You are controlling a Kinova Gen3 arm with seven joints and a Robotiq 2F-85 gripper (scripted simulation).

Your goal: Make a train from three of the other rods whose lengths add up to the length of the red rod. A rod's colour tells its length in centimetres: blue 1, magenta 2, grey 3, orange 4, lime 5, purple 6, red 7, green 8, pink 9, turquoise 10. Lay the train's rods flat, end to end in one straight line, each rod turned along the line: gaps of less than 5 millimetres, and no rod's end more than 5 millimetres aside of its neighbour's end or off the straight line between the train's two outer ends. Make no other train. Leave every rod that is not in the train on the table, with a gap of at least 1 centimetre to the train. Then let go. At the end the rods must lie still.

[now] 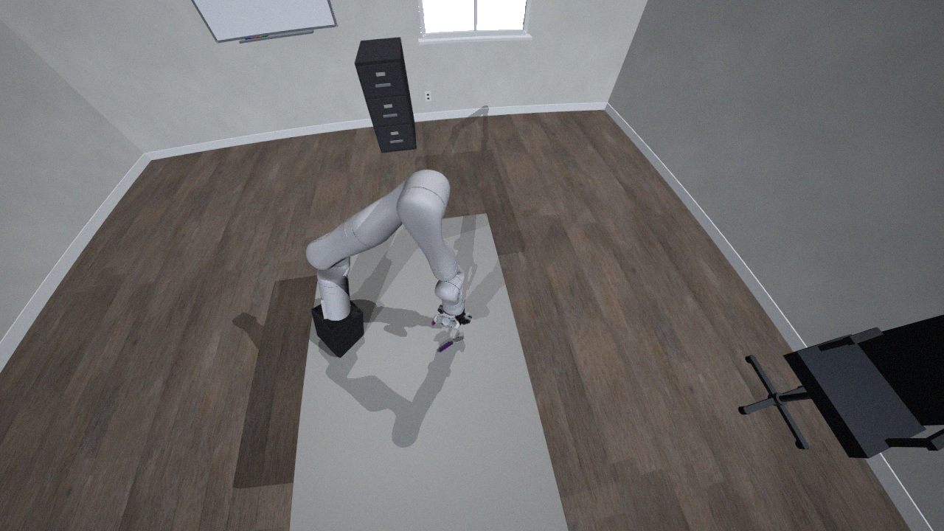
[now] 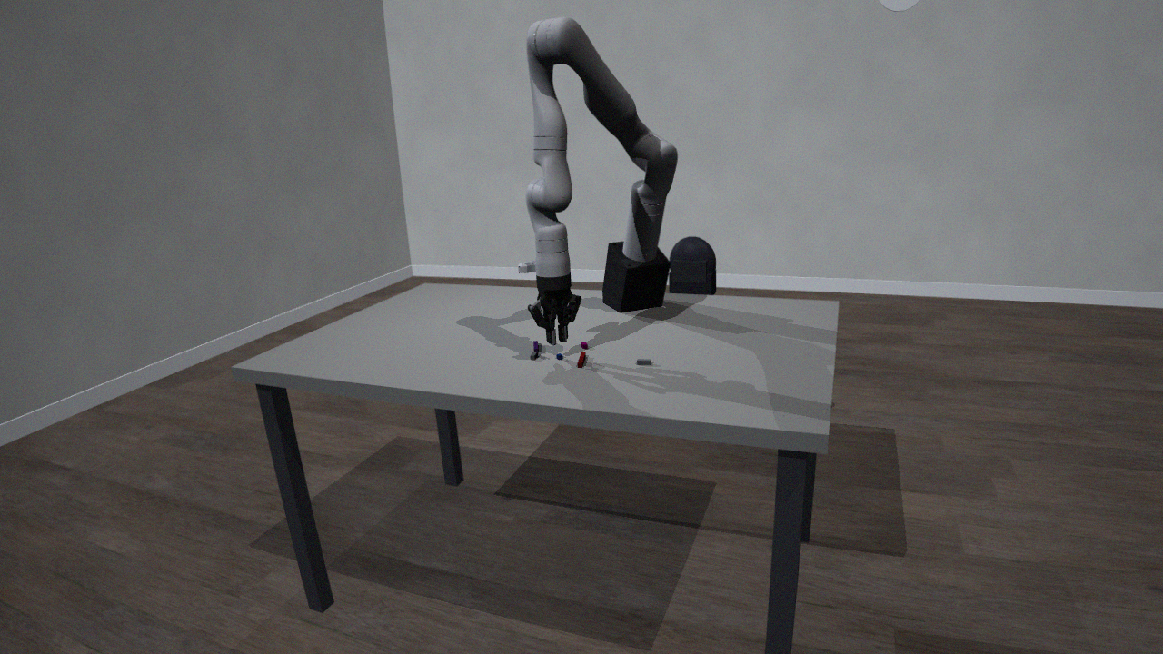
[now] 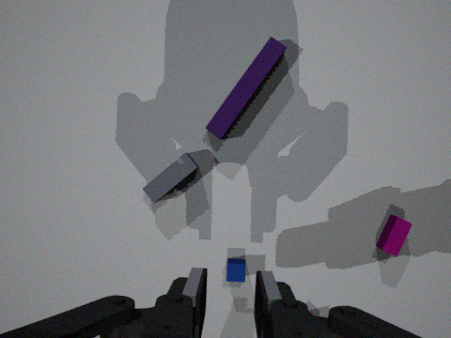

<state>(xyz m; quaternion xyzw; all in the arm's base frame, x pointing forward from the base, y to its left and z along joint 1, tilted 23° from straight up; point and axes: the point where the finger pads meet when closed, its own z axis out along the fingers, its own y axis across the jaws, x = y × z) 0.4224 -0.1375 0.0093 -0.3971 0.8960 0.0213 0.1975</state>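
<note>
Right now the blue rod is 5 cm below my hand. Also, from my hand: grey rod (6 cm to the right, 5 cm below); red rod (2 cm ahead, 6 cm to the left, 5 cm below); magenta rod (8 cm behind, 4 cm to the left, 5 cm below).
</note>
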